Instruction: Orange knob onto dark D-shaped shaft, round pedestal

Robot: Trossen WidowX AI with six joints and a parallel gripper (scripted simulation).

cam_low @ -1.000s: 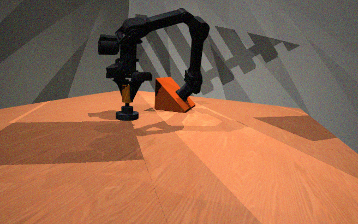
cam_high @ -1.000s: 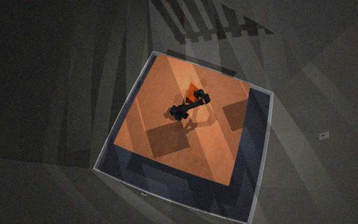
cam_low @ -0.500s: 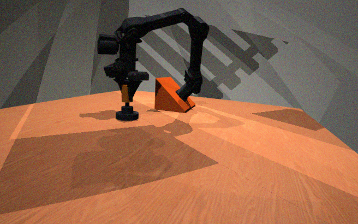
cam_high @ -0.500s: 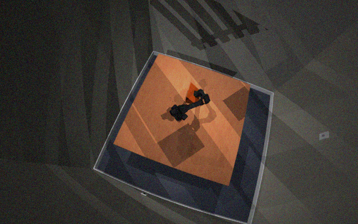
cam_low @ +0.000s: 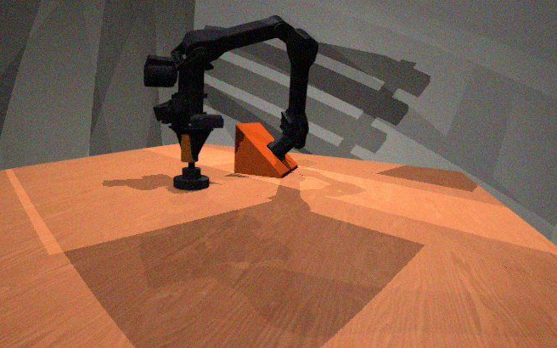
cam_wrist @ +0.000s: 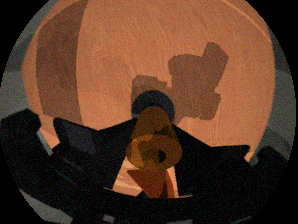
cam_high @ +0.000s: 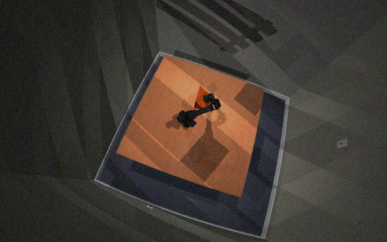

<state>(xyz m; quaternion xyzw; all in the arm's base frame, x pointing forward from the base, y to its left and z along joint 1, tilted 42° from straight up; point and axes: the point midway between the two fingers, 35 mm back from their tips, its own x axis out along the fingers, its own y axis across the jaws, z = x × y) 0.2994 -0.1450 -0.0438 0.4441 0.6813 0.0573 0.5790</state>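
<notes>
Right now the dark round pedestal is 1 cm behind my gripper tip and 4 cm below it. Also, from my gripper tip: orange knob 2 cm above.
</notes>
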